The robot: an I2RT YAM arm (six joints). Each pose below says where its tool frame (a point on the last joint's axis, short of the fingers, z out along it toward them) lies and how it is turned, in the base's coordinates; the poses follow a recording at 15 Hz.
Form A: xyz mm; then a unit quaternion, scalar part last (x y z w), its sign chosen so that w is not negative.
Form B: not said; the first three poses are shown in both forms.
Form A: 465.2, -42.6, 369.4, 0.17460, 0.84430, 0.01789, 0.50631
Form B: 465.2, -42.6, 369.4, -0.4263, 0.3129, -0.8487, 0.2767, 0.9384, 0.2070
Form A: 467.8, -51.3, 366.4, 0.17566, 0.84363, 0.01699, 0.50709
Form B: 467.8, -51.3, 366.4, -0.4240, 0.3136, -0.8496, 0.2792, 0.9377, 0.2068
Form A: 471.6, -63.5, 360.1, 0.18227, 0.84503, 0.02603, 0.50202
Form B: 471.6, -63.5, 360.1, -0.4295, 0.3342, -0.8390, 0.2819, 0.9322, 0.2270
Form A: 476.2, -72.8, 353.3, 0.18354, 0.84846, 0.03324, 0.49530
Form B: 476.2, -72.8, 353.3, -0.4420, 0.3444, -0.8283, 0.2785, 0.9304, 0.2382
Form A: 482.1, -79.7, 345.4, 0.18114, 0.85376, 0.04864, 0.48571
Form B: 482.1, -79.7, 345.4, -0.4625, 0.3566, -0.8117, 0.2621, 0.9296, 0.2590
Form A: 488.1, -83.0, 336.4, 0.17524, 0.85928, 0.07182, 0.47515
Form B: 488.1, -83.0, 336.4, -0.4870, 0.3694, -0.7914, 0.2329, 0.9283, 0.2900
